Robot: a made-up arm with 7 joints.
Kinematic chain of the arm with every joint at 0, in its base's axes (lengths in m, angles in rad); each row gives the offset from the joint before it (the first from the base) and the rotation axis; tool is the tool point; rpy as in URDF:
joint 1: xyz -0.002 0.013 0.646 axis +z
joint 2: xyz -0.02 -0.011 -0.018 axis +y
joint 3: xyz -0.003 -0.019 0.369 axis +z
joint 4: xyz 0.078 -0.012 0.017 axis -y
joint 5: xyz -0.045 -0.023 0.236 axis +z
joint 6: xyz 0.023 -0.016 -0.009 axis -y
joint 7: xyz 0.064 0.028 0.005 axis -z
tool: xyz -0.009 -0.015 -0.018 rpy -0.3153 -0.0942 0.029
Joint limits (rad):
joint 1: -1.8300..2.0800
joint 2: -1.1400..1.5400
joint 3: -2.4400..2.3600
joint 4: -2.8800..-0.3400
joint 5: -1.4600..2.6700
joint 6: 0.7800..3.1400
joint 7: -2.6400..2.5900
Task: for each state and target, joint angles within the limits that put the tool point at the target. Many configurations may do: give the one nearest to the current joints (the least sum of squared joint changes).
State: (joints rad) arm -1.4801 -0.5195 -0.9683 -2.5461 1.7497 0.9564 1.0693
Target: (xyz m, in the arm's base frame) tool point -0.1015 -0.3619 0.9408
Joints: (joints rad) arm -1.1357 0.1532 -0.7304 -1.9614 1.8809 0.9949 1.1197
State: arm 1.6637 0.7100 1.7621 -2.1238 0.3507 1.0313 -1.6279
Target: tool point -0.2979 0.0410 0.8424
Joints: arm 1.7384 0.6821 1.7667 -2.0706 0.3554 1.0632 -1.6315
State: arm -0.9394 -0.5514 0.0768 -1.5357 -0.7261 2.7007 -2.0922
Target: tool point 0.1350 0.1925 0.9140
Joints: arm -0.8708 -0.7791 0.9175 -2.4006 -0.8941 2.6582 -2.1611
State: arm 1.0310 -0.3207 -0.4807 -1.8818 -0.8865 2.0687 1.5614
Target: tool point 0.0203 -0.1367 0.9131
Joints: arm 0.5779 -1.0772 -0.3141 -2.5249 -0.8733 2.0628 1.5748
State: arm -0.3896 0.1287 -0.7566 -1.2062 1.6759 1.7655 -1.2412
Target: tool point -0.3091 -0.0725 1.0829
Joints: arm -1.0838 -0.7035 -0.7860 -1.7409 1.6266 1.7794 -1.1548
